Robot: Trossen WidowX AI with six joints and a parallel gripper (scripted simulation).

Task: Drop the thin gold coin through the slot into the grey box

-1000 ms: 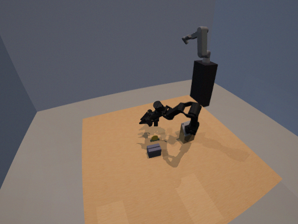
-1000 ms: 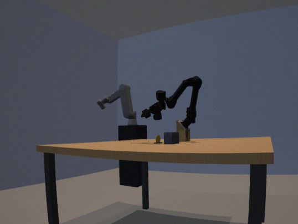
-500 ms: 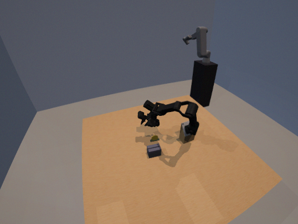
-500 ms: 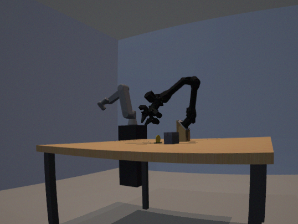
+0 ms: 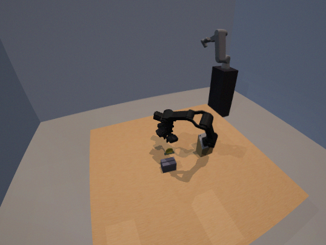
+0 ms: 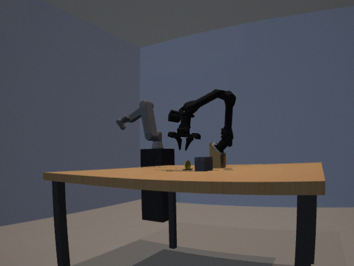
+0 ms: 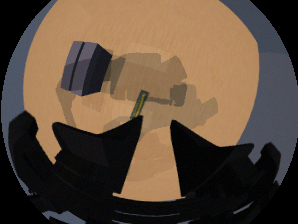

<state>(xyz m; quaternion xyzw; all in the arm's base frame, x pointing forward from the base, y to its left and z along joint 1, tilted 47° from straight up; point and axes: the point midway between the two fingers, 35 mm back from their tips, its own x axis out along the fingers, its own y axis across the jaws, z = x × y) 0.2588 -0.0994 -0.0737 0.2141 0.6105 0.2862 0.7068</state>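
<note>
My gripper tip is now 2 cm past the gold coin, 2 cm to the right of it and 9 cm above it.
</note>
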